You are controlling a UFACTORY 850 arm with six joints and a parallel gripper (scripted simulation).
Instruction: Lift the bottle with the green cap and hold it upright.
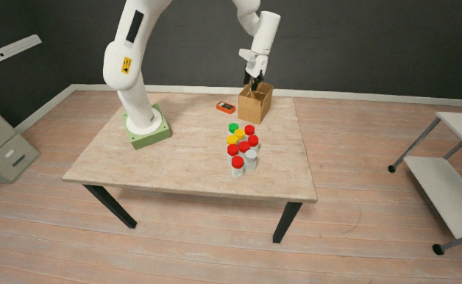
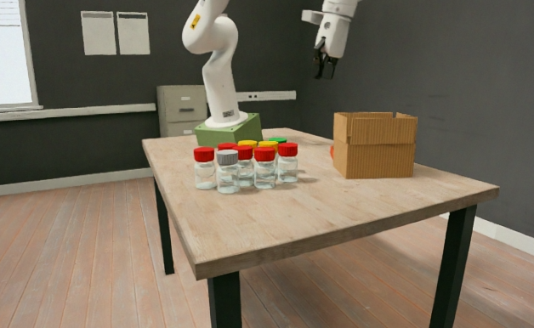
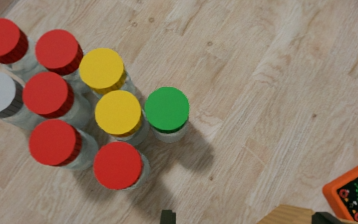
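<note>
My hand is 250 mm above the green-capped bottle, 100 mm to the left of it and 70 mm past it. Round my hand: orange device 280 mm below, 190 mm to the left, 160 mm behind; grey-capped bottle 290 mm to the right, 250 mm below, 30 mm ahead.
</note>
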